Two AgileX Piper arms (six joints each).
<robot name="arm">
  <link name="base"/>
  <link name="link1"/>
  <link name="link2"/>
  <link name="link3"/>
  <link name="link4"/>
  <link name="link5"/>
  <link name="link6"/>
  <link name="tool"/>
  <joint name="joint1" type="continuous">
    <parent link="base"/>
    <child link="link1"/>
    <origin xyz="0 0 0.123" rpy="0 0 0"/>
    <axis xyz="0 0 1"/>
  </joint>
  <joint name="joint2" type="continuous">
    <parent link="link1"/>
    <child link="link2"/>
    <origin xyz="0 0 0" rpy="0 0 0"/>
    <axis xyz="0 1 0"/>
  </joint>
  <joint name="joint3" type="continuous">
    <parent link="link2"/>
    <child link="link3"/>
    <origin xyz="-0.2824 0 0.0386" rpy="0 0 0"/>
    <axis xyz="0 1 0"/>
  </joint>
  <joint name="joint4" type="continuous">
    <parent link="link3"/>
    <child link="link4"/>
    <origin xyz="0.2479 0 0.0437" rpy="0 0 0"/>
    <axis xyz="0.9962 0 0.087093"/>
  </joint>
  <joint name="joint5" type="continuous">
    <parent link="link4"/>
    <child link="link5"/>
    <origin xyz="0 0 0" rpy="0 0 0"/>
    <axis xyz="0 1 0"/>
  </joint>
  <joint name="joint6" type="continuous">
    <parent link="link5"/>
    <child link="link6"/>
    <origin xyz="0.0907 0 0.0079" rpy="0 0 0"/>
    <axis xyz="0.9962 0 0.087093"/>
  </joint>
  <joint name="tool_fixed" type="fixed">
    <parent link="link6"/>
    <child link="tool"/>
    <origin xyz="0 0 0" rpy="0 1.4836 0"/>
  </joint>
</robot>
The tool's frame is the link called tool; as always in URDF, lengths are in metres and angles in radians. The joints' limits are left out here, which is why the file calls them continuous.
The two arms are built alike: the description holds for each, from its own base.
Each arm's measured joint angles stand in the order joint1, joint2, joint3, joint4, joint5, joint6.
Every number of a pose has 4 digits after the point. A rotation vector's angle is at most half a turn.
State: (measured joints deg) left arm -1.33 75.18 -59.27 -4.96 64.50 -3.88; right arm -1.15 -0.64 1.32 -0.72 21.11 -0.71
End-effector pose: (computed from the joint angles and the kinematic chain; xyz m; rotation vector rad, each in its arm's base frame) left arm 0.2382 -0.0126 0.2921 -0.1036 2.8862 -0.1365; right arm 0.0527 -0.0015 0.1729 -0.0006 1.8640 -0.0348
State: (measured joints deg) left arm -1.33 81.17 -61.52 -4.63 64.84 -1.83; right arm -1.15 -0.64 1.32 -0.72 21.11 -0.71
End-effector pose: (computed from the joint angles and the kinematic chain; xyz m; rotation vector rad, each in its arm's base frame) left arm 0.2594 -0.0127 0.2765 -0.0538 2.9576 -0.1204; right arm 0.0527 -0.0015 0.1729 -0.0006 1.8640 -0.0348
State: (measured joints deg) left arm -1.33 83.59 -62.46 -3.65 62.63 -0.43; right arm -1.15 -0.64 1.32 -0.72 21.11 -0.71
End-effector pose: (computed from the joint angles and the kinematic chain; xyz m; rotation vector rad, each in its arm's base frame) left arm 0.2714 -0.0115 0.2702 -0.0118 2.9451 -0.0920; right arm 0.0527 -0.0015 0.1729 -0.0006 1.8640 -0.0348
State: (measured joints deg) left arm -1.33 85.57 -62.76 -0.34 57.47 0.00; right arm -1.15 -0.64 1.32 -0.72 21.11 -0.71
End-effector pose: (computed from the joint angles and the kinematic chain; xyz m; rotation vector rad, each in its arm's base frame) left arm 0.2851 -0.0071 0.2637 0.0298 2.8847 -0.0121; right arm 0.0527 -0.0015 0.1729 -0.0006 1.8640 -0.0348
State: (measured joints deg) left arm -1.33 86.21 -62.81 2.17 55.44 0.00; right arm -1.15 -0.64 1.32 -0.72 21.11 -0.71
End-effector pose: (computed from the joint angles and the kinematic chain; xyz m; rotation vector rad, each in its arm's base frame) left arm 0.2900 -0.0039 0.2616 0.0576 2.8584 0.0442; right arm 0.0527 -0.0015 0.1729 -0.0006 1.8640 -0.0348
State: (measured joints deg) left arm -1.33 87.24 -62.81 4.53 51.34 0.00; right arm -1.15 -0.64 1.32 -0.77 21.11 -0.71
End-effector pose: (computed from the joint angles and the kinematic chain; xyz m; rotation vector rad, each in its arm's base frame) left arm 0.2988 -0.0013 0.2584 0.0871 2.8026 0.0928; right arm 0.0527 -0.0015 0.1729 -0.0012 1.8640 -0.0357
